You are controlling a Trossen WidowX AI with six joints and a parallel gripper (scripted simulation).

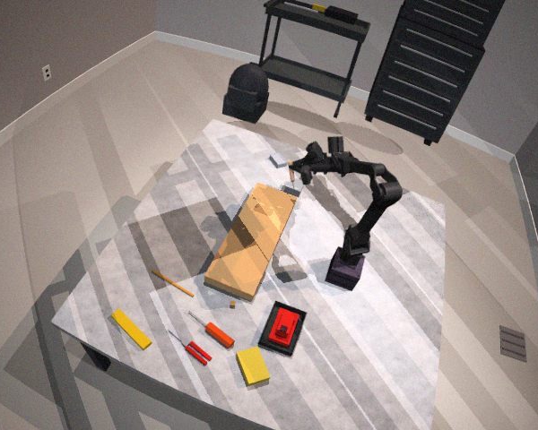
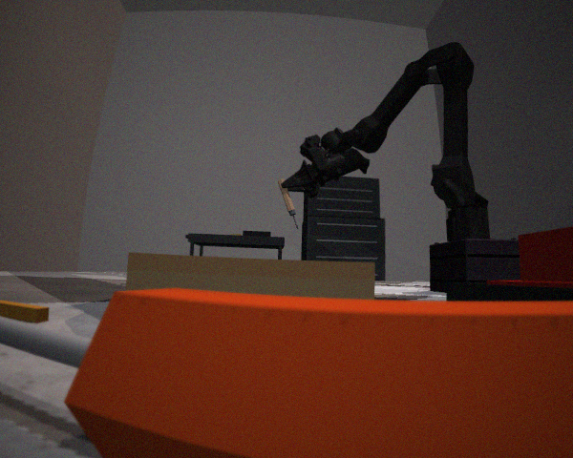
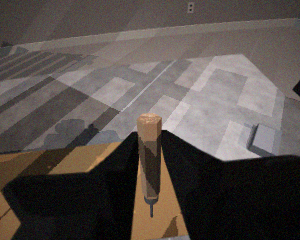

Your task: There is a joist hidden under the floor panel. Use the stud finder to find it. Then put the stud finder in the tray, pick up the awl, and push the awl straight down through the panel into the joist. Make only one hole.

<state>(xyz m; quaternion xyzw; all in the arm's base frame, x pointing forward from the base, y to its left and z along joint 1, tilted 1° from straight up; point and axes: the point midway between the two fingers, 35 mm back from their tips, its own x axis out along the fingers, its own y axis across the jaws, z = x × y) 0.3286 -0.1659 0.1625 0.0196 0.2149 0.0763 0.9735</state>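
Right now my gripper tip is 5 cm above the awl and 2 cm past it. The rest, counted from my gripper tip: small tan cube: 51 cm to the left, 22 cm below, 8 cm behind; dark flat tray: 49 cm to the left, 27 cm behind, 21 cm below; grey box: 21 cm below, 13 cm to the right, 1 cm behind.
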